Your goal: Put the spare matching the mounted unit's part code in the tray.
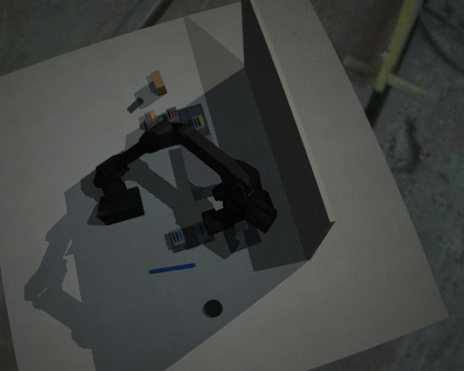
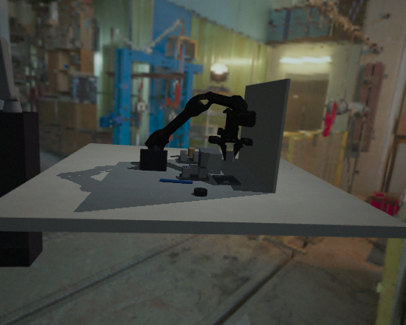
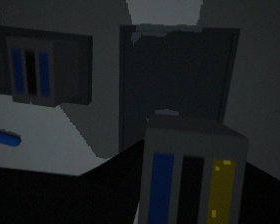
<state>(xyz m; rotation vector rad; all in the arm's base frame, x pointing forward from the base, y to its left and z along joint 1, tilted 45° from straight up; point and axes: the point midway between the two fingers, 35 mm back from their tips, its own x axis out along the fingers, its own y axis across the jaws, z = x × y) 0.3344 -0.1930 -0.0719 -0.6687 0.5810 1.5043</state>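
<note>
The dark flat tray is 90 mm below my gripper tip. From my gripper tip the other things lie so: grey box: 50 mm behind, 210 mm to the left, 50 mm below; grey spare: 30 mm above; blue stick: 230 mm behind, 60 mm to the right, 90 mm below.
</note>
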